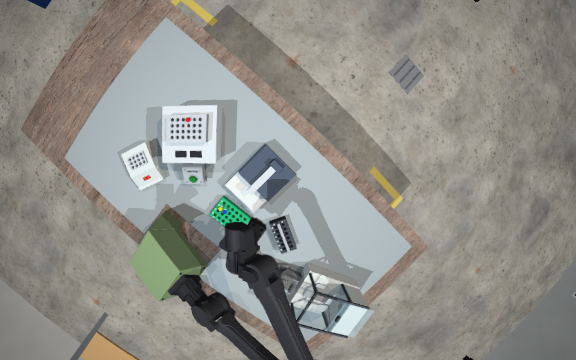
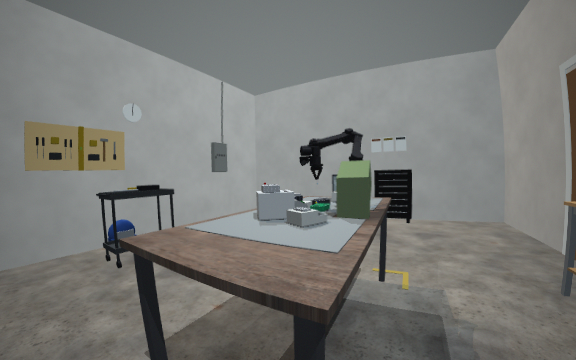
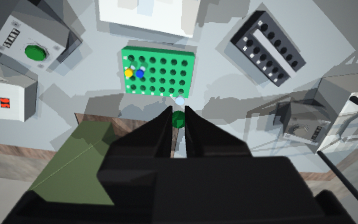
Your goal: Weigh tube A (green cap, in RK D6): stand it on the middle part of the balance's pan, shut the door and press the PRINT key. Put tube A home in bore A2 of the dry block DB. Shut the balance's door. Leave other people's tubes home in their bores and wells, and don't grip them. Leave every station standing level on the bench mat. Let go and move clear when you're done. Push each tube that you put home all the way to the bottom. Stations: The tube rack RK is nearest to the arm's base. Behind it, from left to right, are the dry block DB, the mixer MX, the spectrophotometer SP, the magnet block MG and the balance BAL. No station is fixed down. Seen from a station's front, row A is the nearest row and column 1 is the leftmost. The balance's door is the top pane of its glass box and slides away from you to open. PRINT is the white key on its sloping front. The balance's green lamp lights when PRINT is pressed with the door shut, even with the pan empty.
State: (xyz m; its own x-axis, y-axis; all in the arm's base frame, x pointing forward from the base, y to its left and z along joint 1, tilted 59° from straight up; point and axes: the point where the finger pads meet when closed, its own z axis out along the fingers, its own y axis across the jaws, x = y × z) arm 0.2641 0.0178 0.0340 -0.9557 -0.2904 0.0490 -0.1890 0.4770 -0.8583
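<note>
Right now the balance pan is 30 mm behind my hand, 430 mm to the right of it and 110 mm below it. The rest, counted from my hand: magnet block MG: 50 mm ahead, 160 mm to the right, 170 mm below; green-capped tube: 20 mm below; green tube rack RK: 40 mm behind, 30 mm to the left, 180 mm below.
</note>
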